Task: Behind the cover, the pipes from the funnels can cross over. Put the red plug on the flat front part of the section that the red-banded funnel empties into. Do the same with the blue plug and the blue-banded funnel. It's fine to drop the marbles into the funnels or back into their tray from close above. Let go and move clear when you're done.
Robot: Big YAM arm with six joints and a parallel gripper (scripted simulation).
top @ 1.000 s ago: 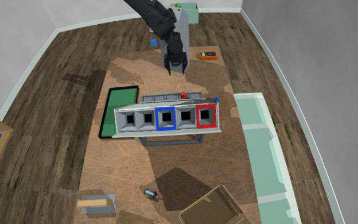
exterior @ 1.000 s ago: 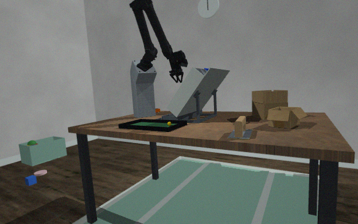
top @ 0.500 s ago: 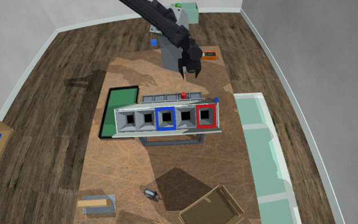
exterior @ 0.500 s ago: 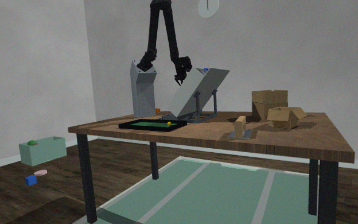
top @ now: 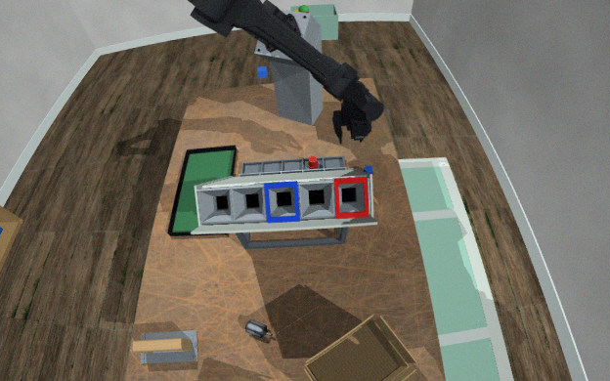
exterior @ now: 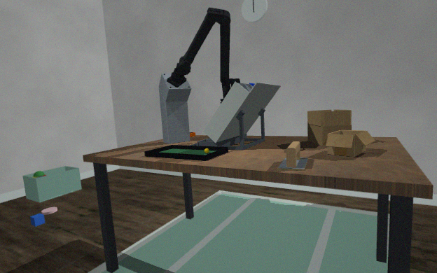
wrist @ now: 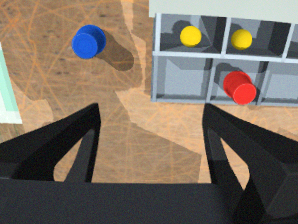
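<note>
The blue plug is 170 mm below my hand, 70 mm to the left of it and 20 mm ahead of it. Round my hand: cover: 230 mm to the right, 70 mm ahead, 20 mm above; then green marble tray: 500 mm to the right, 180 mm below, 160 mm behind; then red plug: 170 mm below, 100 mm to the right, 90 mm behind.
</note>
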